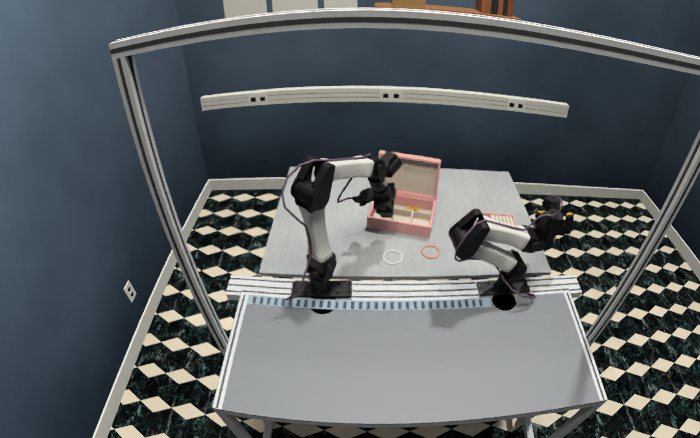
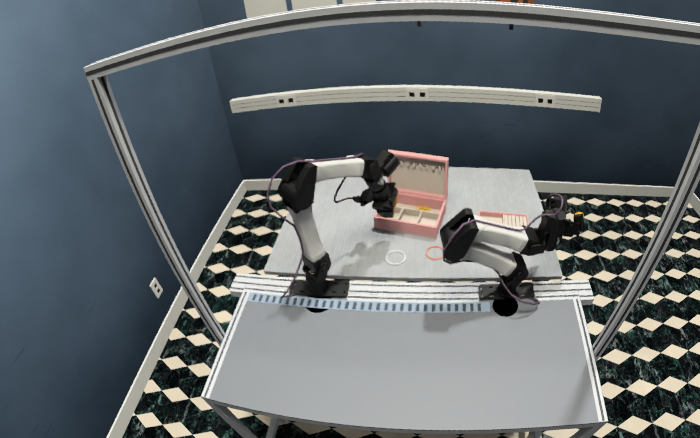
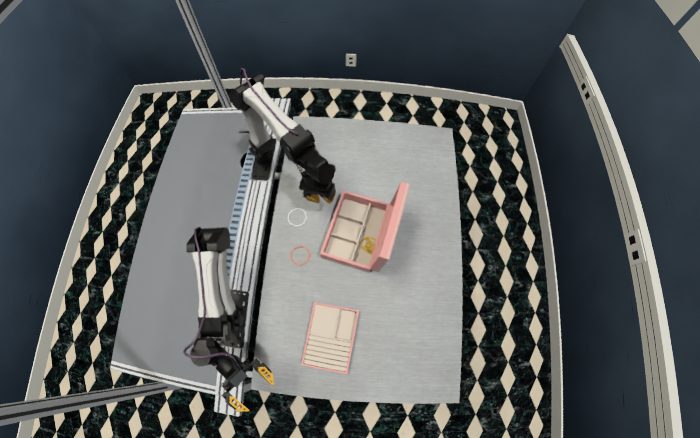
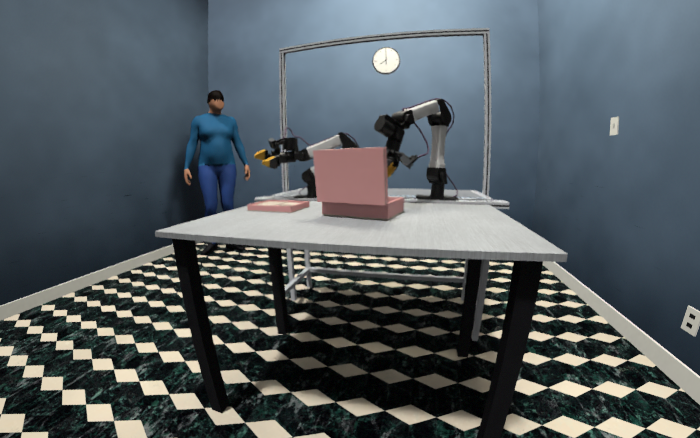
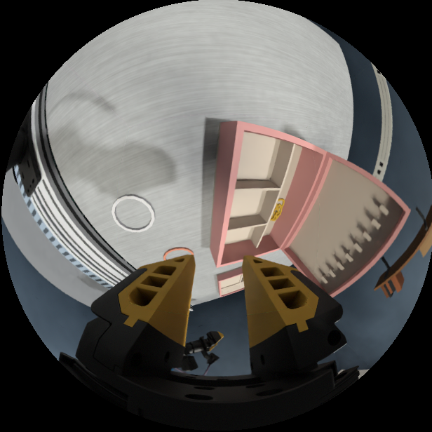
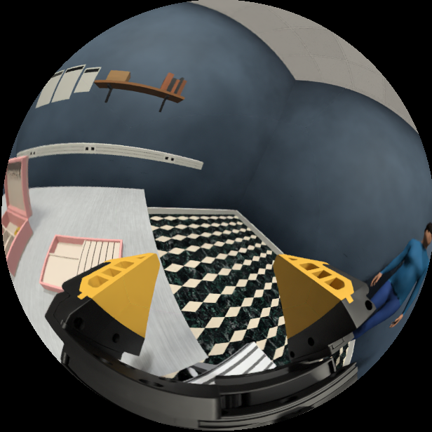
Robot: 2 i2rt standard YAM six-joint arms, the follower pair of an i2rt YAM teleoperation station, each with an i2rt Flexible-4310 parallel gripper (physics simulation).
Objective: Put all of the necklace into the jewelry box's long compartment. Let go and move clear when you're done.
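Pixels of known places: left gripper, fingertip midpoint: [image 1: 390, 211] [image 2: 393, 211] [image 3: 324, 202]; right gripper, fingertip midpoint: [image 2: 566, 212] [image 3: 261, 398] [image 4: 258, 159]; left arm's base, origin of the base link: [image 1: 321, 290] [image 2: 319, 289] [image 3: 264, 159] [image 4: 437, 198]; right arm's base, origin of the base link: [image 1: 503, 288] [image 2: 506, 292] [image 3: 236, 319] [image 4: 313, 197].
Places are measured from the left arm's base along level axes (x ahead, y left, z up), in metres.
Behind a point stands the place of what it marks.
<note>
The gold necklace [image 3: 368, 244] @(x 0.428, y -0.329, z -0.005 m) [image 5: 278, 210] [image 1: 412, 208] @(x 0.393, y -0.324, z 0.025 m) [image 2: 423, 208] @(x 0.430, y -0.332, z -0.006 m) lies bunched up inside the long compartment of the pink jewelry box [image 3: 346, 261] @(x 0.356, y -0.407, z 0.043 m) [image 1: 400, 227] @(x 0.296, y -0.273, z 0.020 m) [image 2: 407, 227] @(x 0.294, y -0.277, z 0.021 m) [image 5: 226, 200], near one end and beside the divider. The box's lid stands open. No part of the necklace shows outside that compartment. My left gripper [image 5: 218, 260] [image 3: 321, 198] @(x 0.273, y -0.231, z 0.115 m) is open and empty, above the table beside the box, apart from the necklace. My right gripper [image 6: 216, 261] [image 3: 257, 395] @(x 0.155, y -0.850, z 0.203 m) is open and empty, off near the table's corner, far from the box.
A white ring [image 3: 297, 225] @(x 0.171, y -0.272, z -0.007 m) [image 5: 115, 222] and an orange ring [image 3: 299, 264] @(x 0.194, y -0.416, z -0.008 m) [image 1: 430, 257] @(x 0.161, y -0.378, z -0.008 m) lie on the table in front of the box. A pink tray [image 3: 330, 303] @(x 0.313, y -0.553, z 0.014 m) [image 6: 80, 237] with slots lies to one side. A person [image 4: 216, 142] stands behind the station.
</note>
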